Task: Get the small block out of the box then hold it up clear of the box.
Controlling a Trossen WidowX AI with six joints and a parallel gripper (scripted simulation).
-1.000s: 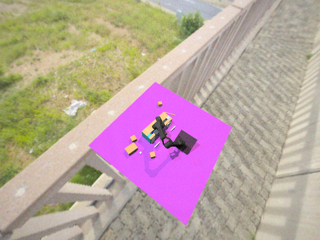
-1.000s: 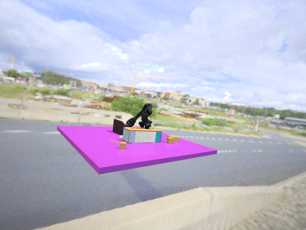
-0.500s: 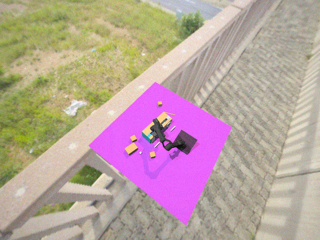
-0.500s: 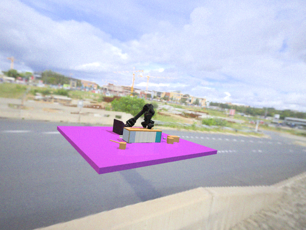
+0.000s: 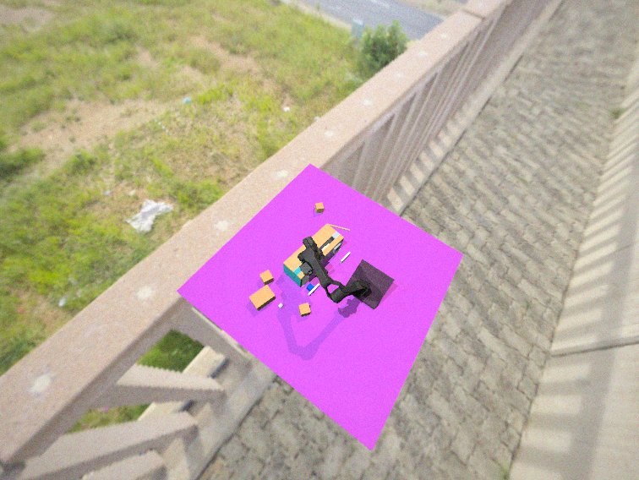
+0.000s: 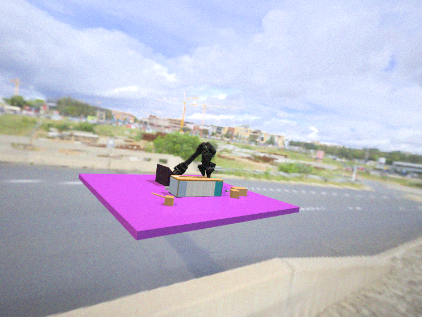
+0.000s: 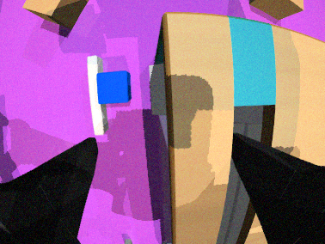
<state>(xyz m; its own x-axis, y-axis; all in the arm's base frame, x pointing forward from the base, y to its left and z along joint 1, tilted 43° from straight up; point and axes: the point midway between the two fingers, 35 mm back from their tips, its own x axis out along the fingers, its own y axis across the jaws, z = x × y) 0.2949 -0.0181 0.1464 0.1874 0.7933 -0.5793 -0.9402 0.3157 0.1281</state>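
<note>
The blue block lies 40 mm behind my gripper tip, 40 mm to the left of it and 100 mm below it. The rest, counted from my gripper tip: thin orange stick (10 mm behind, 430 mm to the right, 110 mm below).
</note>
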